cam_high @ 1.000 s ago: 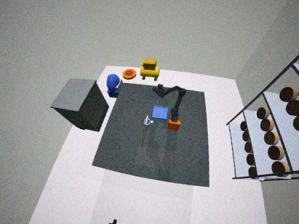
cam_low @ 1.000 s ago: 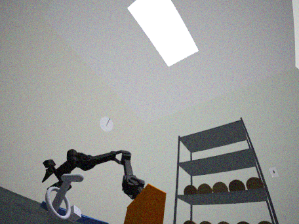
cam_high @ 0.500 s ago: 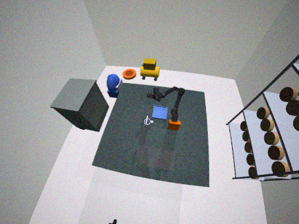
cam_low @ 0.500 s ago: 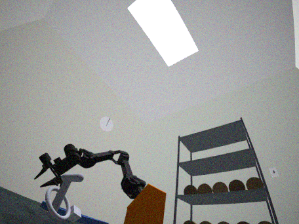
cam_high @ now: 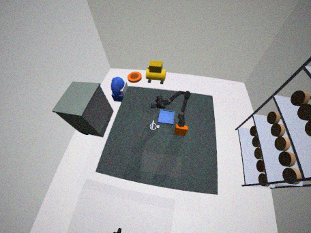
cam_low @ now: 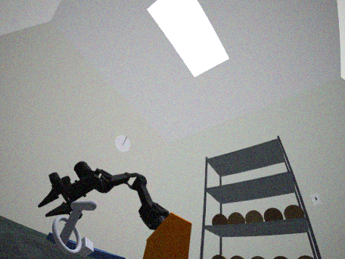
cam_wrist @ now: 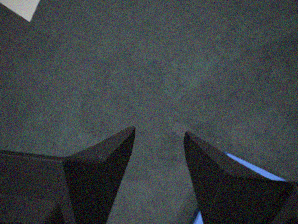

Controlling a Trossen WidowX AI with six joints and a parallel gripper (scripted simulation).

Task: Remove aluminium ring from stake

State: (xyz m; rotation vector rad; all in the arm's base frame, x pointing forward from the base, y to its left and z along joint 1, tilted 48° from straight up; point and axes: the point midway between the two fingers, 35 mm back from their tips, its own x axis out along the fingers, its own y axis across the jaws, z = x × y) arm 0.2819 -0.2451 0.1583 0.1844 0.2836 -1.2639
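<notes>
Right now my gripper tip is 26 cm to the right of the aluminium ring, 4 cm above it and 1 cm short of it. From my gripper tip the other things lie so: blue tray (14 cm behind, 11 cm to the left, 6 cm below).
</notes>
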